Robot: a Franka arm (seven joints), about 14 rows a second.
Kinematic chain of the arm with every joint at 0, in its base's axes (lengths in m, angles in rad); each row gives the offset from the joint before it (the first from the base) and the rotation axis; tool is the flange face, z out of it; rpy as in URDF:
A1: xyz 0 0 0.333 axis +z
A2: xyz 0 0 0 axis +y
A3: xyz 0 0 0.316 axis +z
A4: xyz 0.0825 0 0 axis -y
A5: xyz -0.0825 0 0.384 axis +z
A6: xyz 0 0 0 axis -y
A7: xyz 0.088 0 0 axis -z
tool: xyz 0 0 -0.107 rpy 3.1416 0 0
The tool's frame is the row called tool.
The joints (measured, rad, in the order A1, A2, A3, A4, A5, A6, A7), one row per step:
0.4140, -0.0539, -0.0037, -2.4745, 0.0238, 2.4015, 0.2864
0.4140, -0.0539, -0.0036, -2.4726, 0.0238, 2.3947, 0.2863
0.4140, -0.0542, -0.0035, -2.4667, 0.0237, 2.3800, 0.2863
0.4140, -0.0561, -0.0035, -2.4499, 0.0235, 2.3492, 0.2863
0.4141, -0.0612, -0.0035, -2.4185, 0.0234, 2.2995, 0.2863
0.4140, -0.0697, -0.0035, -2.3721, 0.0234, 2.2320, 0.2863
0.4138, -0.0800, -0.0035, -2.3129, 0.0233, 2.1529, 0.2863
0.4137, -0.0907, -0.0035, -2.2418, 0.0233, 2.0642, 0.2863
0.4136, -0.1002, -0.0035, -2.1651, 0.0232, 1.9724, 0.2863
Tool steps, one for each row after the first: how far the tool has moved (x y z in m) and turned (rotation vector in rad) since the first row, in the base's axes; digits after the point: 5 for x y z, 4 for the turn. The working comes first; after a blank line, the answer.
Tool pose at each row, in the base's axes (x y z in m, rotation vector in rad; the steps are taken from these numbers as rounded here):
0.42795, 0.18635, 0.31034, -3.1284, -0.1662, 0.0367
0.42784, 0.18637, 0.31052, -3.1298, -0.1667, 0.0440
0.42818, 0.18662, 0.31179, -3.1324, -0.1674, 0.0566
0.43028, 0.18764, 0.31687, -3.1358, -0.1685, 0.0747
0.43470, 0.18979, 0.32800, 3.1320, 0.1696, -0.0944
0.44113, 0.19277, 0.34591, 3.1280, 0.1710, -0.1134
0.44871, 0.19622, 0.36989, 3.1250, 0.1727, -0.1280
0.45648, 0.19983, 0.39941, 3.1231, 0.1751, -0.1387
0.46293, 0.20285, 0.43154, 3.1215, 0.1778, -0.1474

-0.00011, 0.00002, 0.00018, -0.0018, 0.0046, 0.0003
0.00023, 0.00027, 0.00145, -0.0050, 0.0124, 0.0007
0.00233, 0.00129, 0.00653, -0.0094, 0.0237, 0.0014
0.00675, 0.00344, 0.01766, -0.0141, 0.0360, 0.0023
0.01318, 0.00642, 0.03557, -0.0180, 0.0480, 0.0035
0.02076, 0.00987, 0.05955, -0.0208, 0.0573, 0.0047
0.02853, 0.01348, 0.08907, -0.0224, 0.0641, 0.0064
0.03498, 0.01650, 0.12120, -0.0238, 0.0696, 0.0082

